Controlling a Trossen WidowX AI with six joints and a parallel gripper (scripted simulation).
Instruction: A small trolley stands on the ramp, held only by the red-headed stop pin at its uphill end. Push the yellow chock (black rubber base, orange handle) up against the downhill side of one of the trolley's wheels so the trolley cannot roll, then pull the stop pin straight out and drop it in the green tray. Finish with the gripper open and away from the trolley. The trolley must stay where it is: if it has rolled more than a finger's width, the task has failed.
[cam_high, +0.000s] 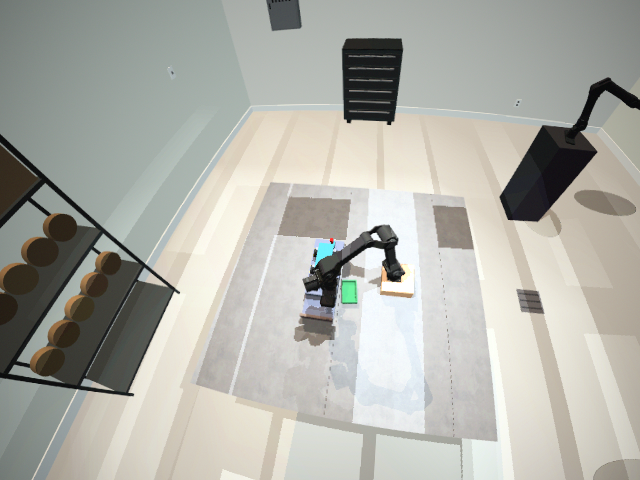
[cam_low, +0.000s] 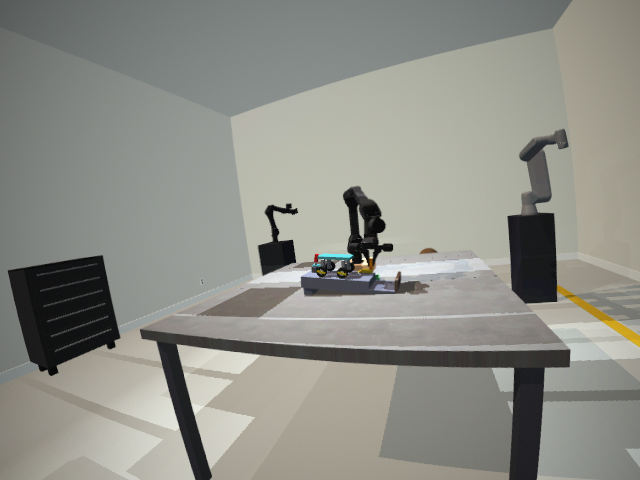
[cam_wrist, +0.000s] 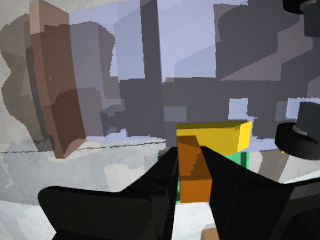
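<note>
My gripper tip is 2 cm short of the red-headed stop pin, 24 cm to the left of it and 4 cm below it. The rest, counted from my gripper tip: yellow chock: 2 cm to the right, 1 cm below; then brown stop block: 6 cm ahead, 11 cm to the left, 6 cm below; then green tray: 8 cm behind, 4 cm to the right, 9 cm below.
</note>
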